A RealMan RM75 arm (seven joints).
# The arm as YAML. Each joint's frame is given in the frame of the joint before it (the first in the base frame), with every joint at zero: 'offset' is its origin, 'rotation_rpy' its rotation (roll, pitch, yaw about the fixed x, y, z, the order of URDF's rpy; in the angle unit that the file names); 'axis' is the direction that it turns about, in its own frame. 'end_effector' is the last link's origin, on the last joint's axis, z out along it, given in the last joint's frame.
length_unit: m
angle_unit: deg
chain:
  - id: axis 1
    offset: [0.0, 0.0, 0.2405]
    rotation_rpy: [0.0, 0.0, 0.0]
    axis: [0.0, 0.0, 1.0]
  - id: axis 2
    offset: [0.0, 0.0, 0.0]
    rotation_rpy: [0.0, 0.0, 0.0]
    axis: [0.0, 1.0, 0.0]
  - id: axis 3
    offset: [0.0, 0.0, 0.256]
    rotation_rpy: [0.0, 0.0, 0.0]
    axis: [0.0, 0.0, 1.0]
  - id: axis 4
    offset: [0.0, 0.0, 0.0]
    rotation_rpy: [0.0, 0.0, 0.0]
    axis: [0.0, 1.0, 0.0]
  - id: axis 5
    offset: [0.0, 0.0, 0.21]
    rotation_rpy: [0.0, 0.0, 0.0]
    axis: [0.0, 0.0, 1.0]
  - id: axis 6
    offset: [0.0, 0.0, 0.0]
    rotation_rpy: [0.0, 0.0, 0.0]
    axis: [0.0, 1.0, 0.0]
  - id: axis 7
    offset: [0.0, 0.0, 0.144]
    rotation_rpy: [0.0, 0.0, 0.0]
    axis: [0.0, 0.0, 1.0]
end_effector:
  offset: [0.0, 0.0, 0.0]
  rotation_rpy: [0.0, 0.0, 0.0]
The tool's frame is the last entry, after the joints.
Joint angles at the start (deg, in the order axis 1, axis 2, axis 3, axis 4, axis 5, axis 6, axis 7):
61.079 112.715 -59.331 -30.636 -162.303 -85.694 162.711
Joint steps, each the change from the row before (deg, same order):
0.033 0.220 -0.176 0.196 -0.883 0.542 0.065
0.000 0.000 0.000 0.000 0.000 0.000 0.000
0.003 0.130 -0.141 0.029 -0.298 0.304 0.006
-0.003 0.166 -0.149 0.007 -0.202 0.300 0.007
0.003 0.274 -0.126 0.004 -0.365 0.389 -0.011
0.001 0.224 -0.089 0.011 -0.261 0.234 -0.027
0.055 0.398 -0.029 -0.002 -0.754 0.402 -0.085
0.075 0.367 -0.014 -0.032 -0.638 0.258 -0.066
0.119 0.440 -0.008 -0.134 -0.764 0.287 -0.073
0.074 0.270 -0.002 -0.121 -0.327 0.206 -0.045
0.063 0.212 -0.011 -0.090 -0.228 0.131 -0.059
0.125 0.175 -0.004 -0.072 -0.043 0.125 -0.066
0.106 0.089 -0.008 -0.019 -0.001 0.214 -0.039
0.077 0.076 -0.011 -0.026 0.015 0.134 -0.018
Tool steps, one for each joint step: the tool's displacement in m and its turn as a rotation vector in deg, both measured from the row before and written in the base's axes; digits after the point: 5 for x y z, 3 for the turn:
0.00180 0.00010 -0.00099 0.046 -0.916 0.292
0.00000 0.00000 0.00000 0.000 0.000 0.000
0.00048 0.00018 -0.00073 0.040 -0.343 0.239
0.00019 0.00007 -0.00111 0.020 -0.234 0.243
0.00022 -0.00005 -0.00173 -0.010 -0.321 0.330
0.00013 -0.00028 -0.00148 -0.084 -0.215 0.220
0.00027 -0.00021 -0.00210 -0.127 -0.563 0.469
-0.00014 -0.00030 -0.00194 -0.173 -0.453 0.396
-0.00070 -0.00004 -0.00211 -0.159 -0.527 0.562
-0.00085 0.00014 -0.00143 -0.043 -0.174 0.377
-0.00074 0.00003 -0.00118 -0.079 -0.117 0.297
-0.00141 0.00030 -0.00120 -0.057 0.052 0.319
-0.00103 0.00062 -0.00070 0.072 0.051 0.289
-0.00084 0.00038 -0.00059 0.038 0.054 0.198

